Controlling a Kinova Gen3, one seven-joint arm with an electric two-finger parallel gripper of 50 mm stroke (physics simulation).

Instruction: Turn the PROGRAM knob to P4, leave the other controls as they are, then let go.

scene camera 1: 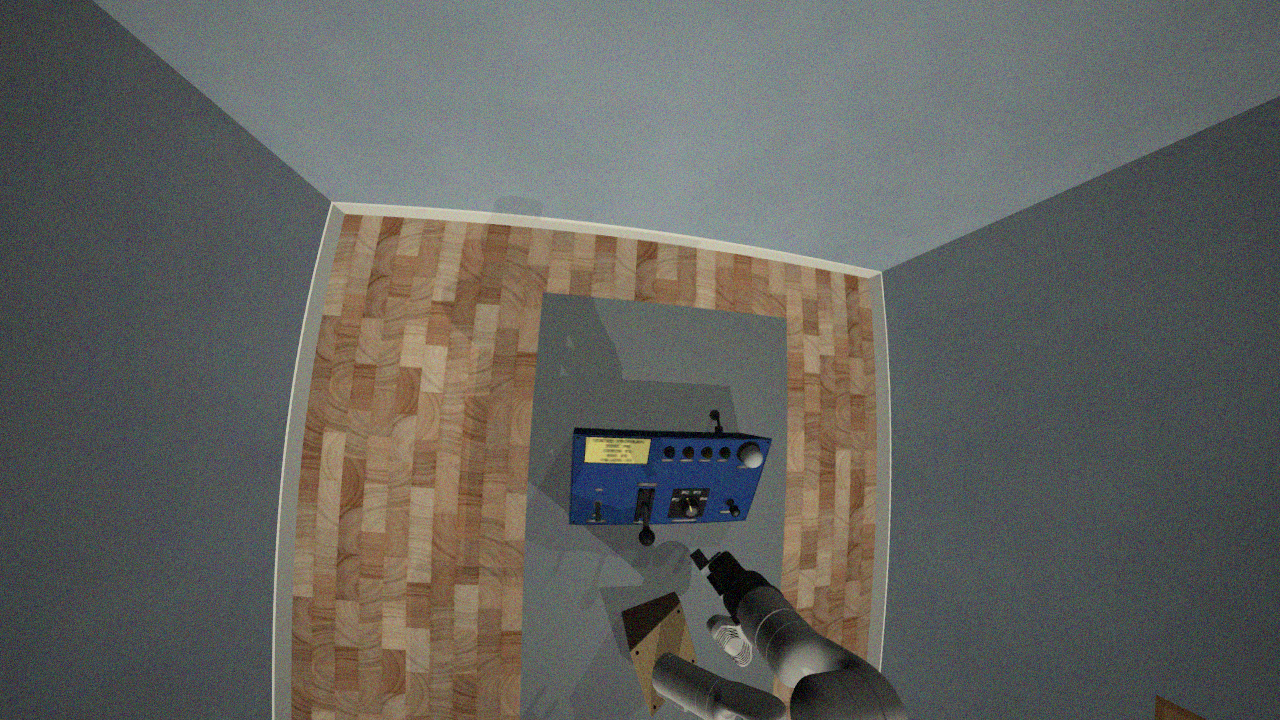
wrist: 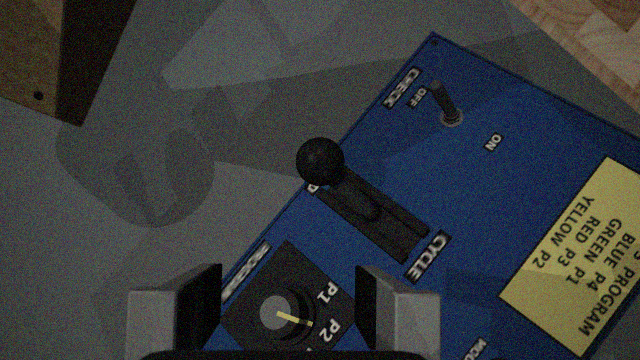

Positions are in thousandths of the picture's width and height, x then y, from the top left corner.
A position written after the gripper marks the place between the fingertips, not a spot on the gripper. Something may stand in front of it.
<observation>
The gripper shows in scene camera 1 (550, 784) and in the wrist view (451, 815).
</observation>
